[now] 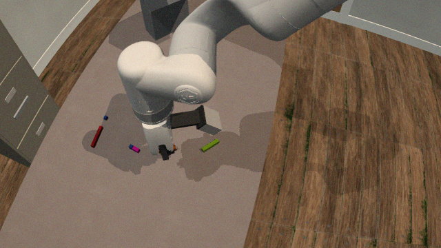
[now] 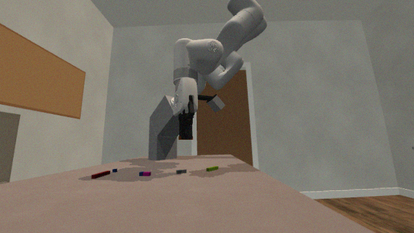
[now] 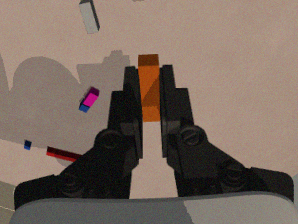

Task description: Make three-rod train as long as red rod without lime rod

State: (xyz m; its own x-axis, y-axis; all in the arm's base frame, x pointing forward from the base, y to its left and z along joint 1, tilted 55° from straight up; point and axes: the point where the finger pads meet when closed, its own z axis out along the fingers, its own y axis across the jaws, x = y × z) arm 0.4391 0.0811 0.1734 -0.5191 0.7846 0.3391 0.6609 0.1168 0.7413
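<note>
Right now the magenta rod is 1 cm ahead of my hand, 12 cm to the right of it and 12 cm below it. From my hand the other things lie so: lime rod (10 cm behind, 6 cm to the left, 12 cm below); then grey rod (4 cm behind, 3 cm to the right, 12 cm below); then orange rod (2 cm below).
</note>
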